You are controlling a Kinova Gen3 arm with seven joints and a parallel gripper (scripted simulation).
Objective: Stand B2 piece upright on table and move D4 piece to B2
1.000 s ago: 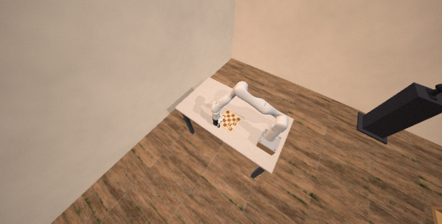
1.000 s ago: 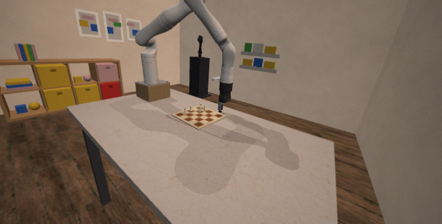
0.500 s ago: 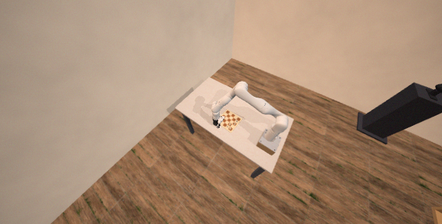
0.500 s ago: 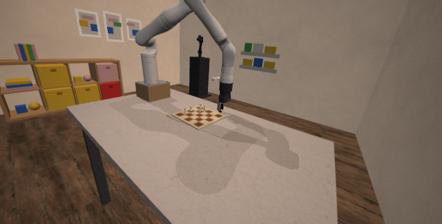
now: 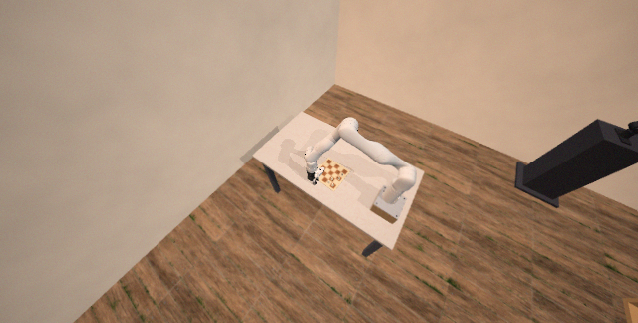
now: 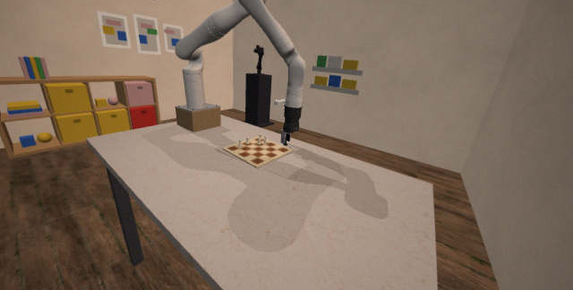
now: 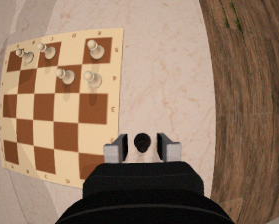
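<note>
The black piece is 10 mm below my hand. From my hand the other things lie so: chessboard (40 mm behind, 140 mm to the right, 30 mm below).
</note>
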